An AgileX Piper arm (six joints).
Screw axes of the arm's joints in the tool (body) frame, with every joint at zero. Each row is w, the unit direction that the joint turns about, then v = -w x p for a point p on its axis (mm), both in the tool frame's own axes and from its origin. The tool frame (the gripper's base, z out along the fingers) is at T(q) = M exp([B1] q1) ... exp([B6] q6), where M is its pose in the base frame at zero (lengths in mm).
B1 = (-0.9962, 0, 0.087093, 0.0, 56.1, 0.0)
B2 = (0, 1, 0, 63.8, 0.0, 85.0)
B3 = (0, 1, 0, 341.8, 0.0, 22.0)
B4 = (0, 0, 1, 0.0, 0.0, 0.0)
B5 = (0, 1, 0, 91.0, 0.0, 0.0)
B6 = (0, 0, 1, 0.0, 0.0, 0.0)
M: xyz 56.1 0.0 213.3 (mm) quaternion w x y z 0.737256 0 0.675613 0
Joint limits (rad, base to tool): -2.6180..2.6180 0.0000..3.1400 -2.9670..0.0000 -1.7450..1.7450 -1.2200..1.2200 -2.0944..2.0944
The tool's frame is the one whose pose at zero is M.
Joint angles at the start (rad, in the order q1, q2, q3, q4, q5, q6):
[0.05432, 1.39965, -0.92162, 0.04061, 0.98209, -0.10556]
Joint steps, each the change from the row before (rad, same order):
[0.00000, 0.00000, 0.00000, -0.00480, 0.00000, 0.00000]
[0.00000, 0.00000, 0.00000, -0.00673, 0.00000, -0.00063]
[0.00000, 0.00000, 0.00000, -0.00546, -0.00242, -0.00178]
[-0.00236, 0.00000, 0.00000, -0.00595, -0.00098, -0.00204]
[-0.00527, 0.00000, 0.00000, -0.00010, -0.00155, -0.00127]
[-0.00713, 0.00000, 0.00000, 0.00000, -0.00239, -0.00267]
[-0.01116, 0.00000, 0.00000, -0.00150, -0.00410, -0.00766]
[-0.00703, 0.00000, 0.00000, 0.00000, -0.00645, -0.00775]
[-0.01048, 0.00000, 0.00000, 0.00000, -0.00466, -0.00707]
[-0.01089, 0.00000, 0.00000, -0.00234, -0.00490, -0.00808]
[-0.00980, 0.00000, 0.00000, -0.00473, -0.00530, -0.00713]
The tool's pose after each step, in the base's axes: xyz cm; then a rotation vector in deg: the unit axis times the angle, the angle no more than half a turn. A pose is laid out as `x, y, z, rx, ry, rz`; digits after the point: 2 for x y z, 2 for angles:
24.75, 1.62, 24.36, -12.04, 168.18, 2.25
24.75, 1.57, 24.35, -12.36, 168.17, 1.74
24.77, 1.53, 24.36, -12.72, 168.01, 1.31
24.79, 1.42, 24.36, -12.92, 167.95, 0.82
24.81, 1.29, 24.36, -12.58, 167.88, 0.76
24.84, 1.12, 24.37, -12.20, 167.77, 0.66
24.89, 0.83, 24.37, -11.94, 167.56, 0.37
24.95, 0.65, 24.39, -11.97, 167.18, 0.21
25.00, 0.39, 24.39, -11.67, 166.94, 0.02
25.04, 0.10, 24.40, -11.51, 166.68, -0.36
25.09, -0.18, 24.41, -11.45, 166.40, -0.90

